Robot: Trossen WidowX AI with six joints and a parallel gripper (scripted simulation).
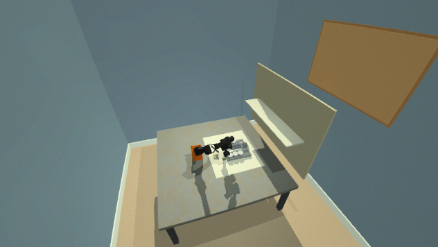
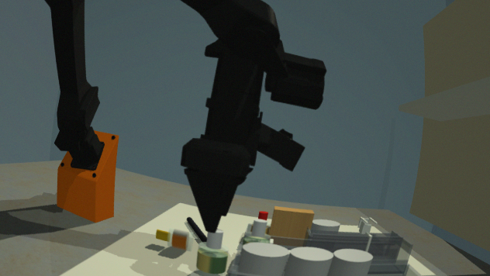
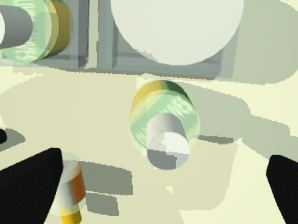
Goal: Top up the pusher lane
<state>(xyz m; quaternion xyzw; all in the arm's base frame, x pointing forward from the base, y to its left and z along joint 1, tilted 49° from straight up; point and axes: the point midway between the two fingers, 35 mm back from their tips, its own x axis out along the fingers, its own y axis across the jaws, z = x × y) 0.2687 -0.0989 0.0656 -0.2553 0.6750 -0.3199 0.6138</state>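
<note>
The dark pen lies 50 mm behind my gripper tip, 190 mm to the left of it and 70 mm below it. From my gripper tip the other things lie so: red mark 240 mm ahead, 100 mm to the left, 10 mm below; tan box 120 mm ahead, 200 mm to the left, 40 mm below; clear plastic lane rack 210 mm ahead, 90 mm to the left, 60 mm below.
</note>
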